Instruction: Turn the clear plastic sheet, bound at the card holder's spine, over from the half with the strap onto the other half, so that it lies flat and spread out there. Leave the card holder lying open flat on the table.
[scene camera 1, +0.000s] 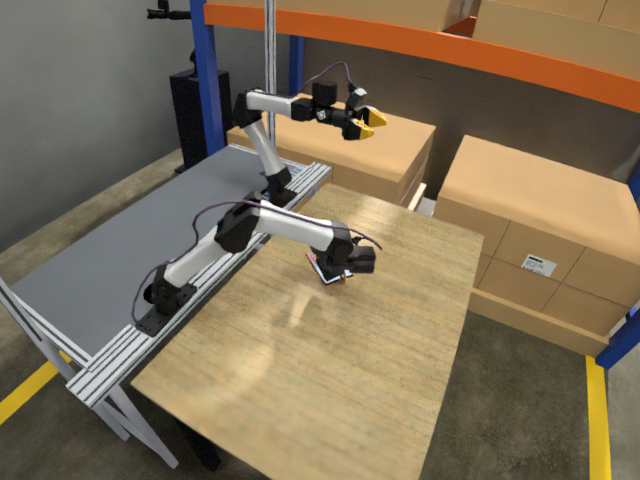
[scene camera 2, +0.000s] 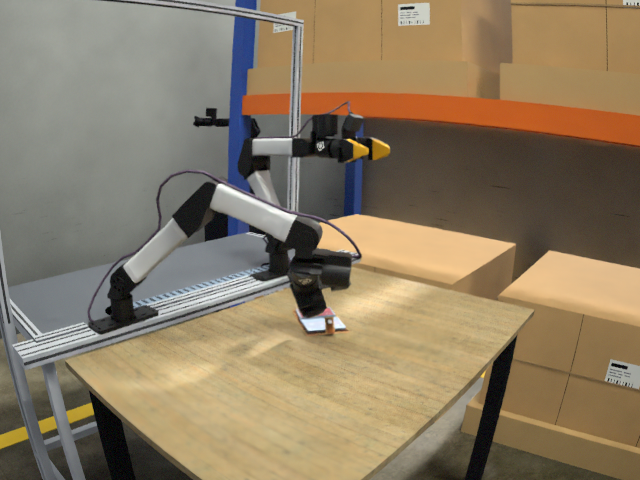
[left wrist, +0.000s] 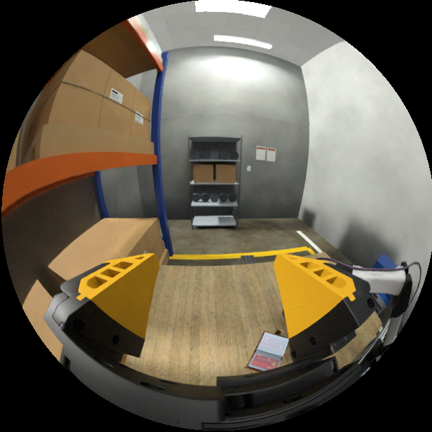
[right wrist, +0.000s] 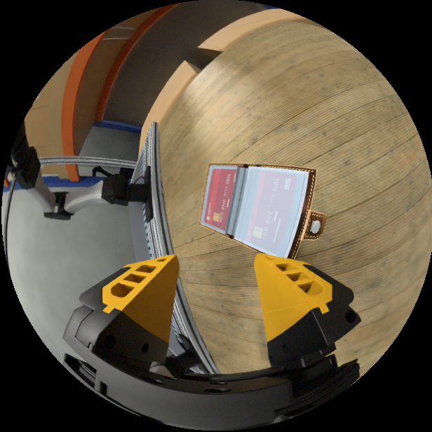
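Note:
The brown card holder (right wrist: 314, 186) (left wrist: 254, 356) (scene camera 2: 338, 329) lies open on the table (scene camera 1: 330, 372) (scene camera 2: 268, 392). In the right wrist view its half with the strap (right wrist: 316, 226) is on the right; the other half, with a red card (right wrist: 219, 197), is on the left. The clear plastic sheet (right wrist: 272, 207) (left wrist: 274, 345) lies over the strap half, a card showing through it. My right gripper (right wrist: 216, 260) is open and empty, above and beside the card holder; its fingertips are hidden in the scene views. My left gripper (left wrist: 216, 261) (scene camera 1: 373, 125) (scene camera 2: 373, 149) is open and empty, high above the table's far side.
Large cardboard boxes (scene camera 1: 537, 217) (scene camera 2: 423, 253) stand behind and beyond the table. An orange shelf beam (scene camera 1: 413, 43) (scene camera 2: 439, 111) runs above them. The aluminium rail (scene camera 1: 118, 356) carrying both arms runs along the table's left edge in scene camera 1.

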